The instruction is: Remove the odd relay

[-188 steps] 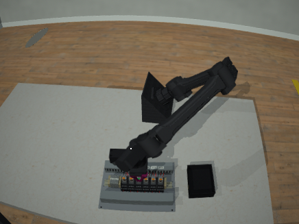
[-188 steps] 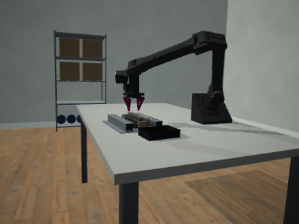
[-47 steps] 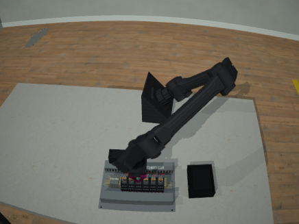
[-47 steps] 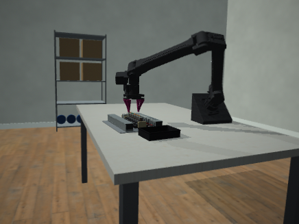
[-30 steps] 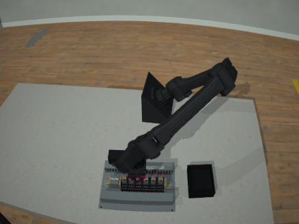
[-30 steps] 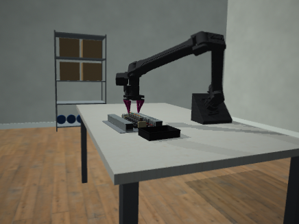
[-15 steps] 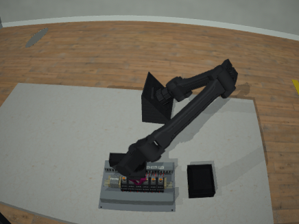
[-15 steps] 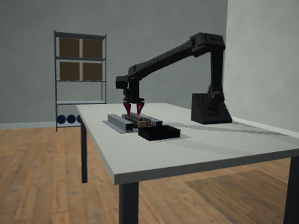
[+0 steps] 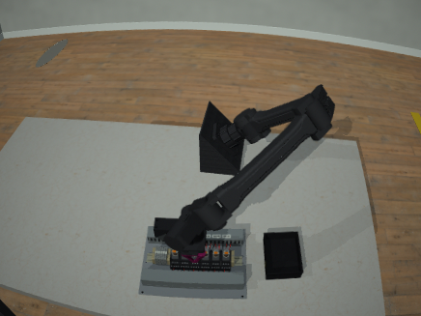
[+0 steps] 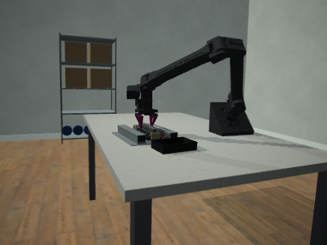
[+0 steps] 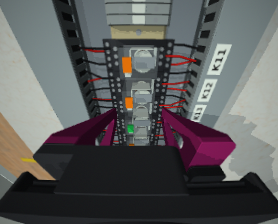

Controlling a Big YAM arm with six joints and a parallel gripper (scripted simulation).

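Now: hand right at the relay. Also, from my hand: black tray 20 mm behind, 270 mm to the left, 30 mm below.
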